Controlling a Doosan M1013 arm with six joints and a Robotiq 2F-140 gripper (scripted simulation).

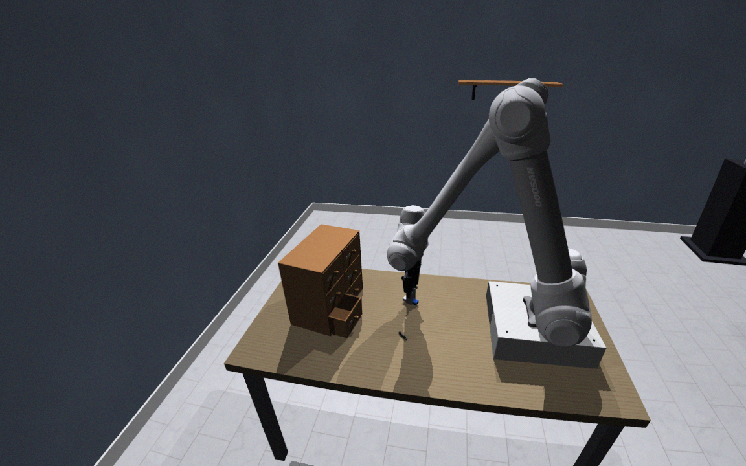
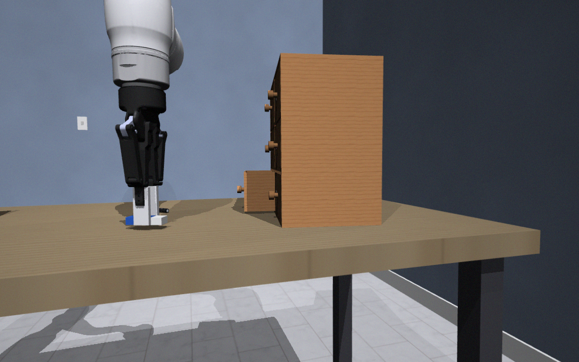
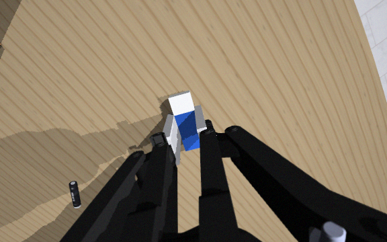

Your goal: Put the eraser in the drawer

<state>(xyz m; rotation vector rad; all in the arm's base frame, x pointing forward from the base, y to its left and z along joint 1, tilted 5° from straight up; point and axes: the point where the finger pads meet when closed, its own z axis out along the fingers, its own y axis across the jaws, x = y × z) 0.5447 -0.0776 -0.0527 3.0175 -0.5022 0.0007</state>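
Right now my hand is 280 mm short of the drawer, 180 mm to the right of it and 10 mm above it. From my hand the other things lie so: eraser: 10 mm ahead, 30 mm below; then small black cylinder: 200 mm to the left, 40 mm below.
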